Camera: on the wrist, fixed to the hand. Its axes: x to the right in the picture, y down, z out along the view.
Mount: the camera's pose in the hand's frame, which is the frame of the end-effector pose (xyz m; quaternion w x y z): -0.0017 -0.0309 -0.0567 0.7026 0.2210 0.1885 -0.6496
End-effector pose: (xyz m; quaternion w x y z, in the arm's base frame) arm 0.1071 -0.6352 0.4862 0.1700 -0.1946 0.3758 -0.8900
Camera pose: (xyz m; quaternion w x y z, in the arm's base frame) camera 0.0769 -0.5799 0.4721 0.4865 0.1755 0.0270 0.8554
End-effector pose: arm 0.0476 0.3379 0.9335 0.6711 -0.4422 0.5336 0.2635
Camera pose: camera 0.0452 0.2740 0.9425 0.6398 -0.5587 0.2724 -0.4521
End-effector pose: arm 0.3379 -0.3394 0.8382 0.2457 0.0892 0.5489 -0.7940
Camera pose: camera 0.3170 -0.2784 0.8428 0.4663 0.0899 -0.3144 0.8219
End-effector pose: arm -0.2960 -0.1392 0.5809 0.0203 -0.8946 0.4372 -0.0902
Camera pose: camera -0.2831 -0.1164 0.6399 0.0710 -0.8911 -0.2901 -0.3418
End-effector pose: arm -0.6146 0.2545 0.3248 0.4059 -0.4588 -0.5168 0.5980
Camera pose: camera -0.5589 0.2710 0.3531 0.8725 -0.0097 -0.4525 0.1842
